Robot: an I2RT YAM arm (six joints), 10 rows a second.
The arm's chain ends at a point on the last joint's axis. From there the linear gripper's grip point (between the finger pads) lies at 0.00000 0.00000 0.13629 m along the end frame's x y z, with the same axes.
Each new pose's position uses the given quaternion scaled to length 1; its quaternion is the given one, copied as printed.
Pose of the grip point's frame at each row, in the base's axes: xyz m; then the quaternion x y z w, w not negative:
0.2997 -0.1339 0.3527 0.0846 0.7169 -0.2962 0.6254
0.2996 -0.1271 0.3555 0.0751 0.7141 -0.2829 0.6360
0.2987 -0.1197 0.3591 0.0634 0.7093 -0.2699 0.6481
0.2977 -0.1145 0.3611 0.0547 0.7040 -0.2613 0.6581
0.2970 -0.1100 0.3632 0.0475 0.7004 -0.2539 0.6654
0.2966 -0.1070 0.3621 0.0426 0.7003 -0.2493 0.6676
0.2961 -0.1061 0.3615 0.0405 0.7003 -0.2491 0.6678
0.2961 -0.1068 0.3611 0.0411 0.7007 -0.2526 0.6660
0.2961 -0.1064 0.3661 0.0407 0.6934 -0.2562 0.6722
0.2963 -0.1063 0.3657 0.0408 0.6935 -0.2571 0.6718
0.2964 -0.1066 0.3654 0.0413 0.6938 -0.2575 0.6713
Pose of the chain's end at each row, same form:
0.1843 -0.0616 0.3585 0.0846 0.7169 -0.2962 0.6254
0.1816 -0.0590 0.3597 0.0751 0.7141 -0.2829 0.6360
0.1781 -0.0563 0.3610 0.0634 0.7093 -0.2699 0.6481
0.1753 -0.0545 0.3607 0.0547 0.7040 -0.2613 0.6581
0.1733 -0.0529 0.3612 0.0475 0.7004 -0.2539 0.6654
0.1721 -0.0517 0.3600 0.0426 0.7003 -0.2493 0.6676
0.1714 -0.0512 0.3593 0.0405 0.7003 -0.2491 0.6678
0.1717 -0.0511 0.3591 0.0411 0.7007 -0.2526 0.6660
0.1719 -0.0505 0.3613 0.0407 0.6934 -0.2562 0.6722
0.1722 -0.0502 0.3610 0.0408 0.6935 -0.2571 0.6718
0.1723 -0.0503 0.3608 0.0413 0.6938 -0.2575 0.6713

